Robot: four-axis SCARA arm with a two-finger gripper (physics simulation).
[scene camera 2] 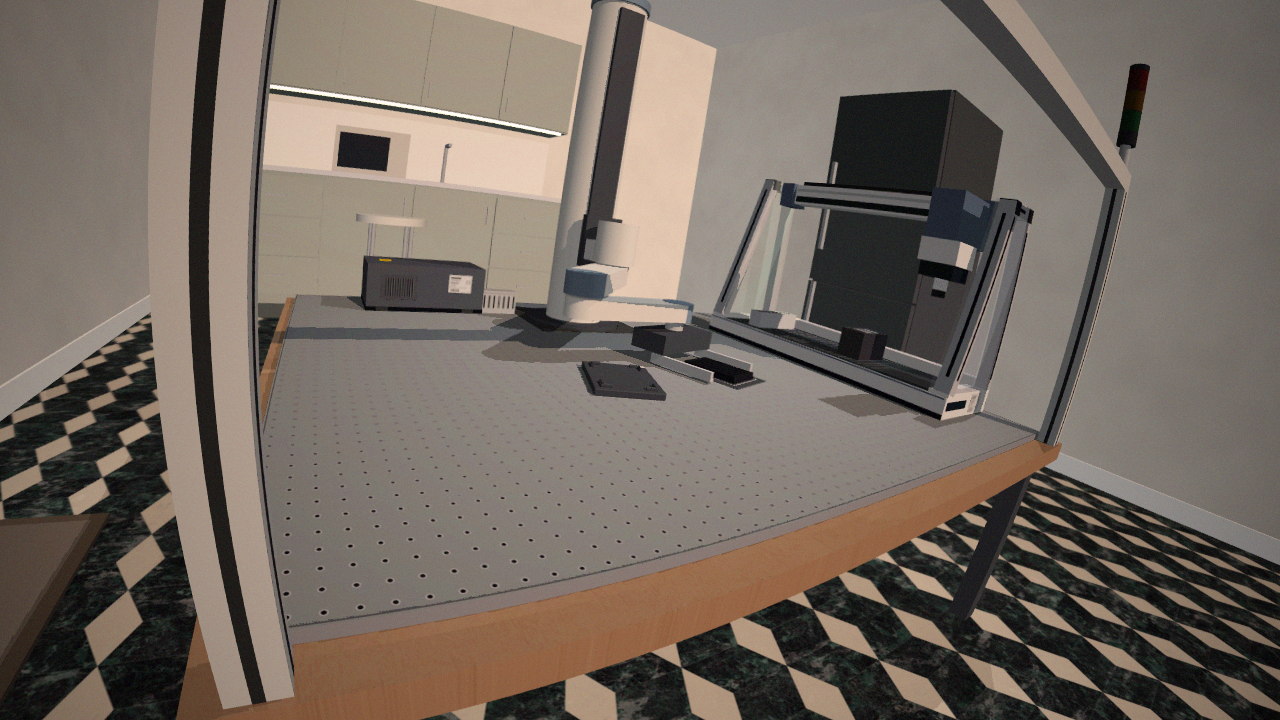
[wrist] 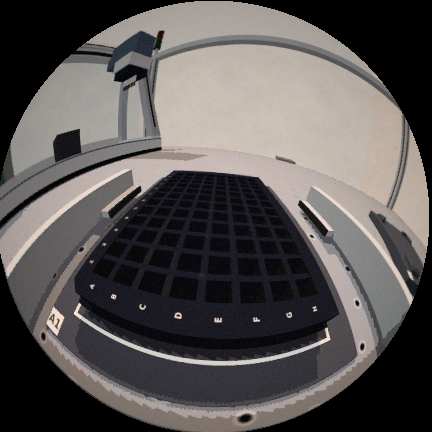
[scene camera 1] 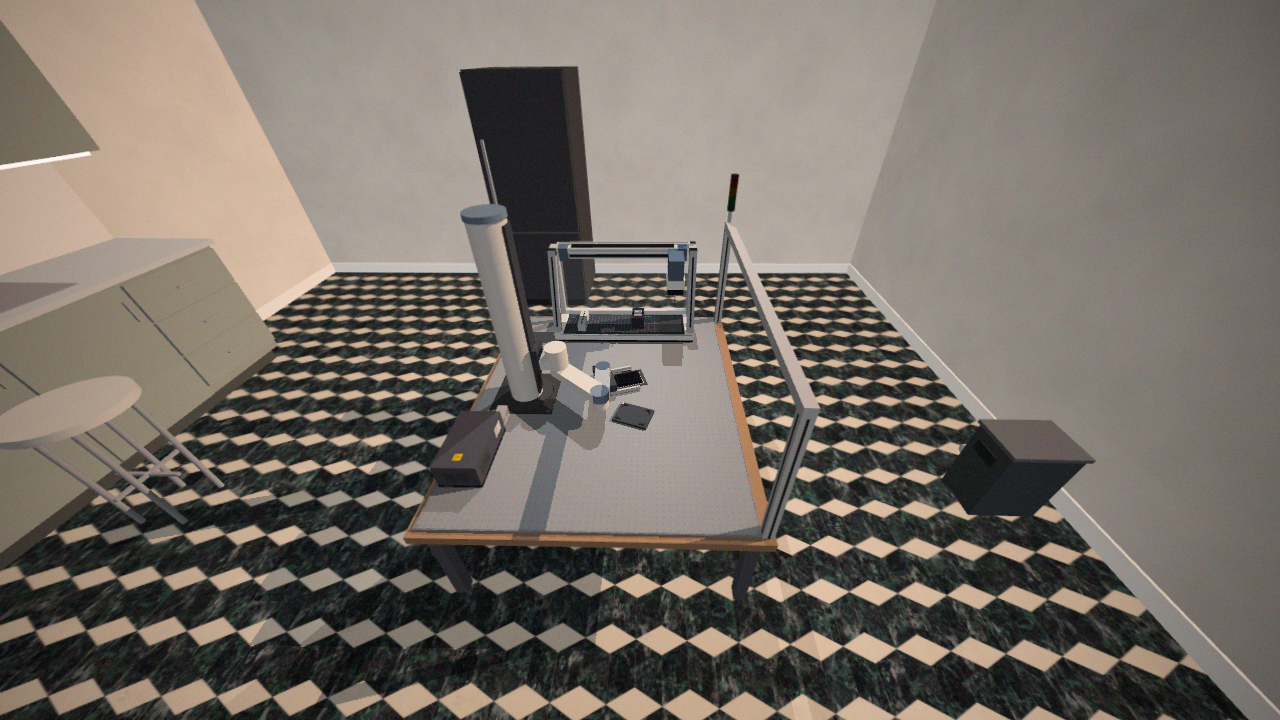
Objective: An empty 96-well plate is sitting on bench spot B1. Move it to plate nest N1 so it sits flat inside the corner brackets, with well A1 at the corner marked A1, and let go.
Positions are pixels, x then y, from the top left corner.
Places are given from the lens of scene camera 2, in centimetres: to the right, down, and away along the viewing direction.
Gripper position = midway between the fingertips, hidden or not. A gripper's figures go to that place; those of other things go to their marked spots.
my gripper (scene camera 2: 732,372): 19, 3, 109
black 96-well plate (scene camera 2: 722,371): 17, 2, 108
